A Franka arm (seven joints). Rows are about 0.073 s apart.
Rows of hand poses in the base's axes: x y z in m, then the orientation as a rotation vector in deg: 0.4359 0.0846 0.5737 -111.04 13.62 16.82; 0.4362 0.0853 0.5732 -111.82 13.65 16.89; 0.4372 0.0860 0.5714 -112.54 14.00 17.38; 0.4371 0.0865 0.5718 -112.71 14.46 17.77; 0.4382 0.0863 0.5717 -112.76 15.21 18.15; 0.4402 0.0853 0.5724 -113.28 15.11 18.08; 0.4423 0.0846 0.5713 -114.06 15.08 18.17; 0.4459 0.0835 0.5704 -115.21 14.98 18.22; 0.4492 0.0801 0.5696 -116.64 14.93 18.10; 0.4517 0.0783 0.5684 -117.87 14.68 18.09; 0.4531 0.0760 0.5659 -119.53 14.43 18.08; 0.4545 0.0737 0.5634 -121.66 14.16 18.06; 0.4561 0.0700 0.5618 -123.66 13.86 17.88
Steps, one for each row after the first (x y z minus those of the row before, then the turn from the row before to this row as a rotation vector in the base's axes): 0.0003 0.0007 -0.0005 -0.77 0.03 0.14; 0.0010 0.0007 -0.0018 -0.76 0.48 0.11; -0.0001 0.0005 0.0004 -0.24 0.48 -0.10; 0.0011 -0.0002 -0.0001 -0.18 0.61 -0.33; 0.0020 -0.0010 0.0007 -0.49 -0.12 0.13; 0.0021 -0.0007 -0.0011 -0.76 0.02 0.20; 0.0036 -0.0011 -0.0009 -1.11 -0.05 0.30; 0.0033 -0.0034 -0.0008 -1.39 -0.16 0.23; 0.0025 -0.0018 -0.0012 -1.16 -0.16 0.38; 0.0014 -0.0023 -0.0025 -1.58 -0.17 0.46; 0.0014 -0.0023 -0.0025 -2.04 -0.20 0.55; 0.0016 -0.0037 -0.0016 -1.91 -0.32 0.48
